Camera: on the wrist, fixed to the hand. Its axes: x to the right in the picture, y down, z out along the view.
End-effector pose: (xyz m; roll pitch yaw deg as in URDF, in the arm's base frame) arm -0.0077 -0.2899 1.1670 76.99 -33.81 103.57
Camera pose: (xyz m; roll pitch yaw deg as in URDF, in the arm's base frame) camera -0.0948 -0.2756 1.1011 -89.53 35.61 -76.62
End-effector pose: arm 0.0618 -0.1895 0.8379 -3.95 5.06 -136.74
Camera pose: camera 0.0323 -0.1346 0.7470 -8.63 -4.62 45.02
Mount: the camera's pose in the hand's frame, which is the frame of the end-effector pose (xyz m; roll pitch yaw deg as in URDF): -0.0081 -0.0537 -0.0959 -12.42 0.56 -178.28
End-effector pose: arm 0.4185 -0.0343 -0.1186 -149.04 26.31 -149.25
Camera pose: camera 0.3812 -0.0527 -0.0165 137.22 -27.67 29.41
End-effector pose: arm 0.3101 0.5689 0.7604 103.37 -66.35 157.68
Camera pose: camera 0.2475 0.4803 0.7409 -118.10 67.87 -24.82
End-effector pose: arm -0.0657 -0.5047 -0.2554 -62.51 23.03 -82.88
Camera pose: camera -0.1755 -0.5122 -0.2491 49.51 -24.29 98.54
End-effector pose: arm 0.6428 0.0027 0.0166 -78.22 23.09 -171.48
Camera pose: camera 0.6218 0.1056 0.0501 65.39 -24.66 9.51
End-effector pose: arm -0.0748 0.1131 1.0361 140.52 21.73 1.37
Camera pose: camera -0.0700 0.2157 1.0761 -152.29 -21.06 179.57
